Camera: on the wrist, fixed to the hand. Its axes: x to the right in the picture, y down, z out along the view.
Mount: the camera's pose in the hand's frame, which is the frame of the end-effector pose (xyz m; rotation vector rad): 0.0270 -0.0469 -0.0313 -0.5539 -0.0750 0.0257
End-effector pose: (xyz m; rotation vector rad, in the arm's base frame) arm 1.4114 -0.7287 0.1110 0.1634 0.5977 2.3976
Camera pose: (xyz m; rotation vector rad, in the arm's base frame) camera 1.4088 -0.6916 0.0608 0.0195 -0.1146 2.4711
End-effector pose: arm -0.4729 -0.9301 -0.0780 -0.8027 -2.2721 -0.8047
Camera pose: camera -0.5127 -0.9726 -0.0552 -1.1141 -2.1132 -1.4439
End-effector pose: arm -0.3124 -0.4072 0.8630 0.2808 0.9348 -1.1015
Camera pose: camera -0.3647 -0.4267 0.8348 -0.2011 1.1238 -0.7845
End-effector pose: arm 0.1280 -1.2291 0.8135 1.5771 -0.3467 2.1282
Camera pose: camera 0.1194 -1.1685 0.8261 1.3242 -0.8969 1.7781
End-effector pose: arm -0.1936 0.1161 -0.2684 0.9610 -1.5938 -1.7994
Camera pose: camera -0.1819 0.0831 -0.3202 0.6133 -1.0407 -2.1130
